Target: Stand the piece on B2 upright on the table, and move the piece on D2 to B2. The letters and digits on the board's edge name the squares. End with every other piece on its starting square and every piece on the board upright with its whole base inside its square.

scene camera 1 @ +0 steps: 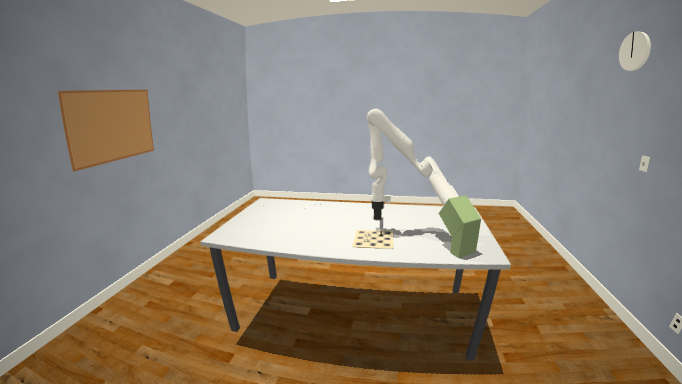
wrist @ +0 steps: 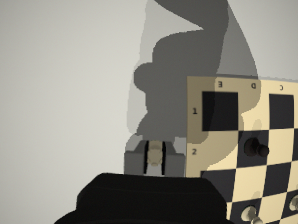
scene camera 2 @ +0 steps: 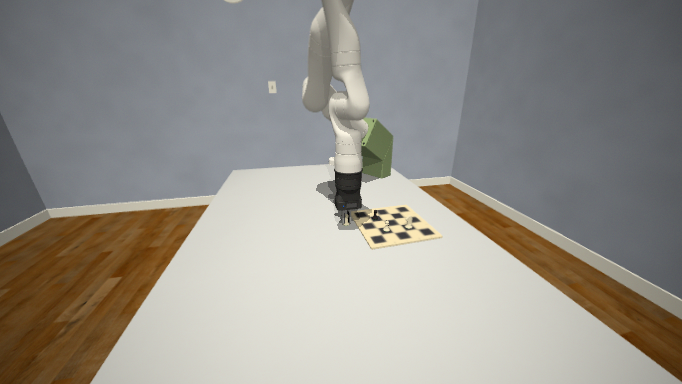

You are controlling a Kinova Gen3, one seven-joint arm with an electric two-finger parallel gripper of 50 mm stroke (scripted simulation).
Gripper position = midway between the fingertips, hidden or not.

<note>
In view: the gripper [scene camera 2: 346,221] and a small chessboard [scene camera 2: 372,230].
The small chessboard is seen too in the wrist view [wrist: 223,113]. The gripper also shows in the wrist view [wrist: 155,152].
</note>
